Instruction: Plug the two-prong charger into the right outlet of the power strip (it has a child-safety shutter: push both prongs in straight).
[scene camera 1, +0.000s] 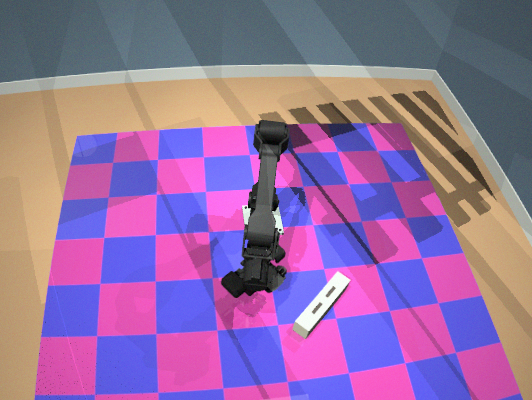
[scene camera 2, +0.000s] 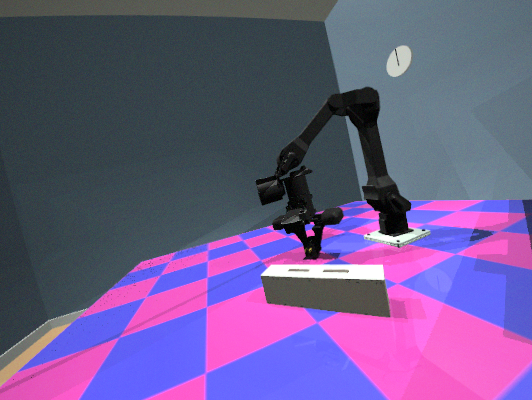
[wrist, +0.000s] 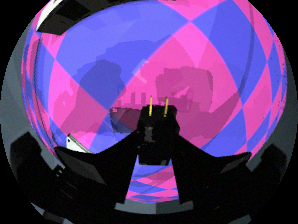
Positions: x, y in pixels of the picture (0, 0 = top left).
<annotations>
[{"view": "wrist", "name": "my gripper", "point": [154, 132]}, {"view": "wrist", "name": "black two-prong charger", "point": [157, 129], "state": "held by my gripper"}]
</annotations>
